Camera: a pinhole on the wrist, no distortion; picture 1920 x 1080 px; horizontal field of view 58.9 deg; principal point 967.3 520.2 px. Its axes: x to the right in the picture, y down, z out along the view. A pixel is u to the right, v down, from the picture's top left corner.
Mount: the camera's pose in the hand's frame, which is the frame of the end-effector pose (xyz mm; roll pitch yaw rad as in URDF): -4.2 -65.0 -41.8 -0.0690 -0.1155 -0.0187
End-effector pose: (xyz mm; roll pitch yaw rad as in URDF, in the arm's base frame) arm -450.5 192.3 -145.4 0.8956 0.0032 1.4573
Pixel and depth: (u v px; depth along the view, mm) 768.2 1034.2 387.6
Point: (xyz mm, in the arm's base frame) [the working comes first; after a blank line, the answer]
In the camera's frame: -45.4 117.2 387.6

-255.3 80.1 123.2
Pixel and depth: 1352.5 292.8 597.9
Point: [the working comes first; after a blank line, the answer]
In the camera's frame: 135.5 -80.0 597.9

64.9 195.1 130.0
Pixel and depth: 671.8 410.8 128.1
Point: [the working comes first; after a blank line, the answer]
In the camera's frame: -22.3 -8.2 128.1

-351.1 139.6 -143.0
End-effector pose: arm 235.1 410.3 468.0 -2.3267 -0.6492 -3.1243
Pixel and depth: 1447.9 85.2 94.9
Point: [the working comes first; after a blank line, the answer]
In the camera's frame: 26.8 -24.3 94.9

240.9 312.0 491.6
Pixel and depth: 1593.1 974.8 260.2
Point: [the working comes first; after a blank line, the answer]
In the camera's frame: 95.8 69.6 260.2

85.9 260.4 372.5
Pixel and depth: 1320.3 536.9 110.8
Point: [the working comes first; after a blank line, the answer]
In the camera's frame: 23.0 1.1 110.8

227.4 320.1 465.8
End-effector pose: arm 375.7 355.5 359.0 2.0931 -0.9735 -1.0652
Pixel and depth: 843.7 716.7 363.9
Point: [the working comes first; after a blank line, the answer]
In the camera's frame: -26.5 42.1 363.9

179.1 147.3 214.4
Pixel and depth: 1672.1 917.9 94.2
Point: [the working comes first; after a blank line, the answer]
In the camera's frame: 39.0 22.0 94.2

380.9 286.6 345.9
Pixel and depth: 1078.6 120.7 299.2
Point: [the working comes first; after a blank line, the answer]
In the camera's frame: 19.6 -70.3 299.2

313.4 117.3 212.8
